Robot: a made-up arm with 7 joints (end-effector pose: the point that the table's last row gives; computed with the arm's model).
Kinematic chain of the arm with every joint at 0, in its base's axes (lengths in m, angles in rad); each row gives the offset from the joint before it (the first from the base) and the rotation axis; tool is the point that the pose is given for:
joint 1: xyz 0 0 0.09 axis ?
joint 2: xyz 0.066 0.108 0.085 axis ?
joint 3: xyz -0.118 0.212 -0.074 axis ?
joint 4: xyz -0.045 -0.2 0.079 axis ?
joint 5: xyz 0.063 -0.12 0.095 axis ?
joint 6: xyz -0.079 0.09 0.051 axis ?
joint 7: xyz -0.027 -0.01 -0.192 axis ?
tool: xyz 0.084 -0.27 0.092
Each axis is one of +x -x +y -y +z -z.
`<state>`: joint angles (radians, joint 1 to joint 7).
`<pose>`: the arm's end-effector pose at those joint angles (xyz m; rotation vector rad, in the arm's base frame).
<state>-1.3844 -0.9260 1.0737 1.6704 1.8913 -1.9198 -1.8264</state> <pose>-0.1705 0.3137 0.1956 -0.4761 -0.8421 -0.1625</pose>
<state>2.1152 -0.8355 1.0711 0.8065 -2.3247 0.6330 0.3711</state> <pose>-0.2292 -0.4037 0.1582 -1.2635 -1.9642 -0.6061</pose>
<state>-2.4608 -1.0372 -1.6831 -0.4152 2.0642 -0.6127 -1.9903</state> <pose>-0.0768 -0.2175 0.0567 -1.9086 0.7897 1.8321</pose>
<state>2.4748 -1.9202 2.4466 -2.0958 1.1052 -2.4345 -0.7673</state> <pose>0.0963 -0.0792 -0.0076 0.4999 -1.9263 -0.1046</pose>
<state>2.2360 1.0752 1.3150 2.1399 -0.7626 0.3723 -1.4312</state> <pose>-0.0200 -0.3034 0.1386 1.0898 -1.1502 -1.3838</pose>
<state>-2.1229 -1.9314 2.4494 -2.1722 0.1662 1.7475 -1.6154</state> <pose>0.0528 0.1295 0.0687 -1.8530 -0.2404 -1.1743</pose>
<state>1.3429 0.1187 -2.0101 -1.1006 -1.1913 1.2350 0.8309</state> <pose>0.1483 0.1751 0.5984 -1.0734 0.1456 -0.9964</pose>
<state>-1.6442 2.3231 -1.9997 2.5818 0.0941 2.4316 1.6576</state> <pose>-0.3265 -0.5275 0.6222 -0.5465 -1.3839 -0.5685</pose>
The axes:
joint 1: -z
joint 2: +x
joint 3: +z
joint 4: +x
joint 5: +y
joint 6: -y
joint 7: +x

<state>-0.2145 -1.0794 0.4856 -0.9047 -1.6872 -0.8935 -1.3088</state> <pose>-0.0868 0.2151 0.1474 2.3582 1.7135 -0.9479</pose>
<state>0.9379 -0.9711 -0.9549 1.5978 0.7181 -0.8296 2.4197</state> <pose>-0.0043 0.7058 -0.0890 -2.8503 0.7985 0.6786</pose>
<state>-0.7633 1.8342 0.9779 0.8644 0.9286 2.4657 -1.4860</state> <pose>0.1969 0.1057 0.0737 1.4011 0.5329 -0.3610</pose>
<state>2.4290 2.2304 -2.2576 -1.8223 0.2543 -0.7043 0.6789</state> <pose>-0.2789 0.3618 0.3877 2.6855 1.3240 -0.0233</pose>
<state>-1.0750 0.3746 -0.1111 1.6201 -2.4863 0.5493 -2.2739</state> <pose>-0.0244 -0.0823 0.3476 -0.6753 1.1479 -1.8138</pose>
